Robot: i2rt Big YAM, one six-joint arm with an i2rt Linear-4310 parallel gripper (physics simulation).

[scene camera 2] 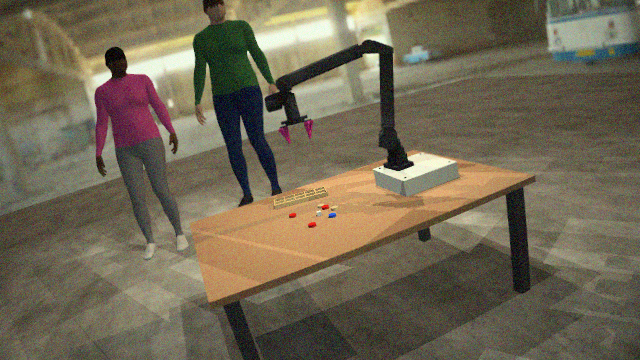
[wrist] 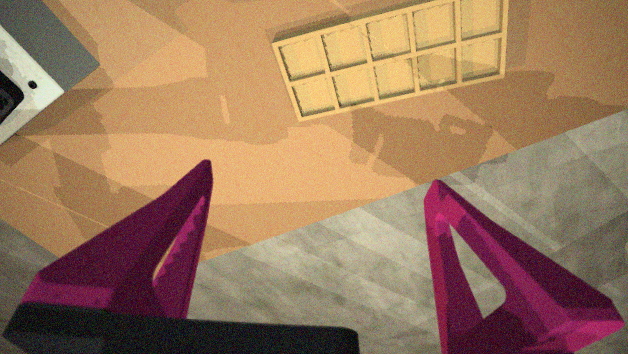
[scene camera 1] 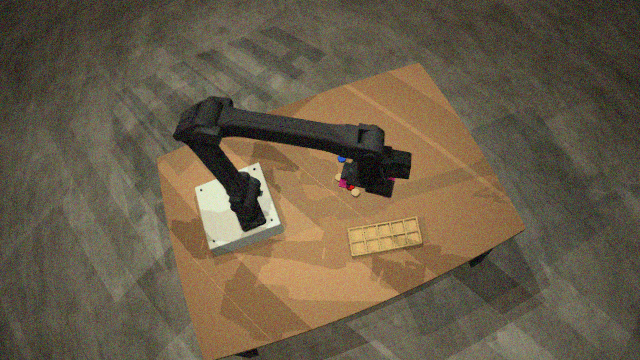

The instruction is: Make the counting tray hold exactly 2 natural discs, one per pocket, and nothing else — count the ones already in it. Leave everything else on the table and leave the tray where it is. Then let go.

Labels:
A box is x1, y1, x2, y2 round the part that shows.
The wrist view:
my gripper: [2, 159, 624, 353]
counting tray: [272, 0, 508, 121], on the table

